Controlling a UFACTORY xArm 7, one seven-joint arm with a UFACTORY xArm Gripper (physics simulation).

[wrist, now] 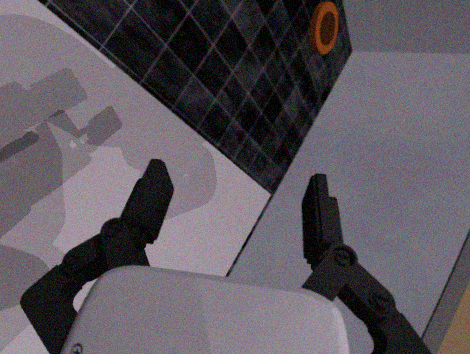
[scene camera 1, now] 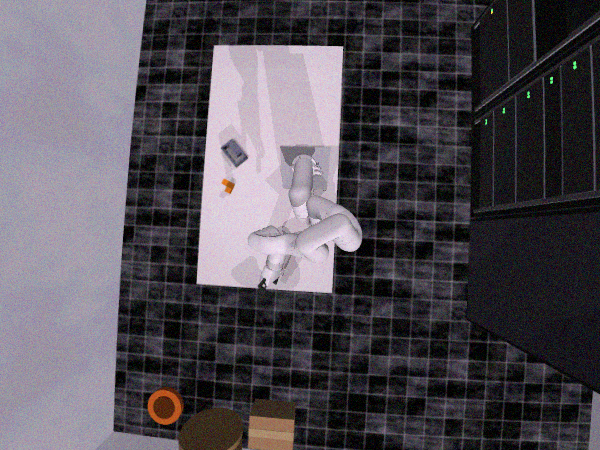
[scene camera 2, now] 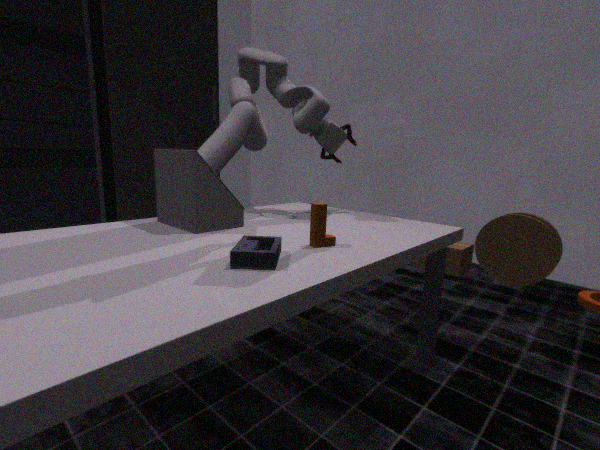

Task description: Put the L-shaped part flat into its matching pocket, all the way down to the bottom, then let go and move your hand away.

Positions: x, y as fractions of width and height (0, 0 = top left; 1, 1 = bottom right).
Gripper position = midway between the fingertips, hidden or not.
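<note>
The gripper (scene camera 2: 0.58, 0.34) is open and holds nothing; the wrist view (wrist: 0.50, 0.51) shows it too.
</note>
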